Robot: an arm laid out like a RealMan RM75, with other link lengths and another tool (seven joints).
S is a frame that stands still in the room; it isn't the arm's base.
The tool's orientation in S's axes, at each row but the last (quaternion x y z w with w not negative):
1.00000 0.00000 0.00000 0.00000
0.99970 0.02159 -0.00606 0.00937
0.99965 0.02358 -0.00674 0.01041
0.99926 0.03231 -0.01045 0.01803
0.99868 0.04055 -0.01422 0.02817
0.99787 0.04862 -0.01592 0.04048
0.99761 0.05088 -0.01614 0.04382
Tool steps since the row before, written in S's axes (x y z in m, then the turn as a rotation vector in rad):
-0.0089 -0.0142 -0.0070 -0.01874 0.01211 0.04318
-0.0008 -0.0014 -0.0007 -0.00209 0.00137 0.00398
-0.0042 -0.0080 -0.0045 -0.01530 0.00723 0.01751
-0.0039 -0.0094 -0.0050 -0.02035 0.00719 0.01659
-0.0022 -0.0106 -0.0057 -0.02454 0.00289 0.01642
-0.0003 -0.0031 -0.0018 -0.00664 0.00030 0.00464
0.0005 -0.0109 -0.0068 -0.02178 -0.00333 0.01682
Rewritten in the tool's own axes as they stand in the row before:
-0.0089 0.0142 0.0070 -0.01874 -0.01211 -0.04318
-0.0009 0.0014 0.0007 -0.00208 -0.00139 -0.00398
-0.0045 0.0077 0.0047 -0.01519 -0.00758 -0.01746
-0.0044 0.0089 0.0054 -0.02021 -0.00791 -0.01644
-0.0029 0.0101 0.0064 -0.02472 -0.00398 -0.01591
-0.0005 0.0029 0.0021 -0.00674 -0.00058 -0.00446
-0.0003 0.0103 0.0077 -0.02261 0.00250 -0.01585

